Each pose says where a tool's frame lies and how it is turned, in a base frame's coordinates. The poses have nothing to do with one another.
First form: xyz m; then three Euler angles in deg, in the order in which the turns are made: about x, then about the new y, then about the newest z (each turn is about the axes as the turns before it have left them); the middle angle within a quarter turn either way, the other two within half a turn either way.
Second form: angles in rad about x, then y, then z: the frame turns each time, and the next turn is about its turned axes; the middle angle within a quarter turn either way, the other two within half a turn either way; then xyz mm. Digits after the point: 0 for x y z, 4 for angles.
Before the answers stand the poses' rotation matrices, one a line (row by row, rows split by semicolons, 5 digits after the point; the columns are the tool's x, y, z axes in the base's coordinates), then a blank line. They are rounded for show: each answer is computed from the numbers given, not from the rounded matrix.
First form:
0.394 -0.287 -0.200 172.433 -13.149 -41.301
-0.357 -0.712 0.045 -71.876 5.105 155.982
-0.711 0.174 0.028 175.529 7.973 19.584
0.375 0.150 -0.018 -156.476 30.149 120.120
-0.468 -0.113 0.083 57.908 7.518 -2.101
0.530 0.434 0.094 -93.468 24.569 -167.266
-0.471 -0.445 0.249 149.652 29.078 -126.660
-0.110 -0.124 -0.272 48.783 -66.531 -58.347
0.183 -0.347 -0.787 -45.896 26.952 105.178
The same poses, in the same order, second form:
0.73156 0.64271 -0.22748; 0.63176 -0.76448 -0.12823; -0.25632 -0.04991 -0.96530
-0.90979 -0.40541 0.08898; 0.20386 -0.24972 0.94662; -0.36155 0.87937 0.30984
0.93304 -0.33195 0.13871; -0.32398 -0.94291 -0.07720; 0.15641 0.02709 -0.98732
-0.43393 -0.74796 0.50225; -0.69249 0.63351 0.34514; -0.57633 -0.19804 -0.79286
0.99074 0.03635 0.13084; 0.09129 0.53499 -0.83991; -0.10052 0.84408 0.52671
-0.88709 0.20047 0.41579; 0.41815 -0.03248 0.90780; 0.19549 0.97916 -0.05501
-0.52181 0.70108 0.48600; 0.54566 0.71223 -0.44157; -0.65572 0.03478 -0.75420
0.20899 0.33901 -0.91728; -0.92298 -0.24157 -0.29957; -0.32315 0.90924 0.26241
-0.23338 -0.86029 0.45324; 0.75690 0.13190 0.64008; -0.61044 0.49244 0.62037

3.0095 -0.2295 -0.7208 394 -287 -200
-1.2545 0.0891 2.7224 -357 -712 45
3.0636 0.1392 0.3418 -711 174 28
-2.7310 0.5262 2.0965 375 150 -18
1.0107 0.1312 -0.0367 -468 -113 83
-1.6313 0.4288 -2.9193 530 434 94
2.6119 0.5075 -2.2106 -471 -445 249
0.8514 -1.1612 -1.0183 -110 -124 -272
-0.8010 0.4704 1.8357 183 -347 -787

